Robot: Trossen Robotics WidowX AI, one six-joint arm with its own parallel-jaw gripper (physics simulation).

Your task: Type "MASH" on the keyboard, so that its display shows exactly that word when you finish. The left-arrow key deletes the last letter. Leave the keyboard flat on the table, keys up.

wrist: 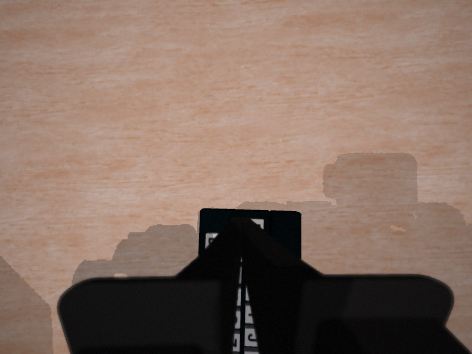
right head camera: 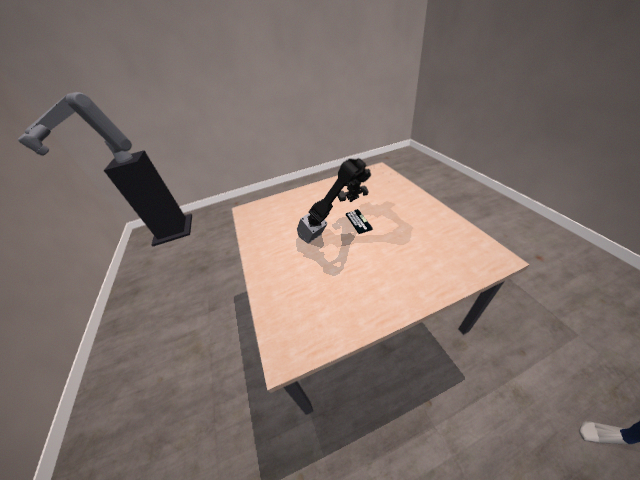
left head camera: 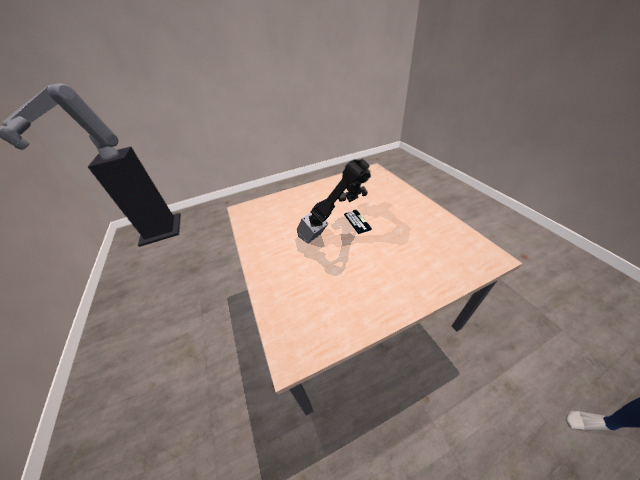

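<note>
The small black keyboard (left head camera: 354, 225) (right head camera: 355, 225) (wrist: 286, 231) with white keys lies flat on the table (left head camera: 361, 299) (right head camera: 361, 299) (wrist: 200, 100), keys up. Its pale green display (left head camera: 361, 218) (right head camera: 362, 218) is too small to read in the head views and is hidden behind my fingers in the wrist view. My gripper (left head camera: 353, 197) (right head camera: 353, 196) (wrist: 240, 224) is shut and empty, pointing down. In the wrist view its tips cover part of the keyboard near its far end, hiding most keys. Parts of a few letter keys show beside the tips and through the narrow gap behind them.
The arm's grey base (left head camera: 311, 228) (right head camera: 311, 228) stands on the table beside the keyboard. A grey arm (left head camera: 82, 111) (right head camera: 98, 116) on a black pedestal (left head camera: 135, 198) (right head camera: 148, 196) stands off the table at the left. A person's foot (left head camera: 586, 420) (right head camera: 602, 432) shows at the lower right.
</note>
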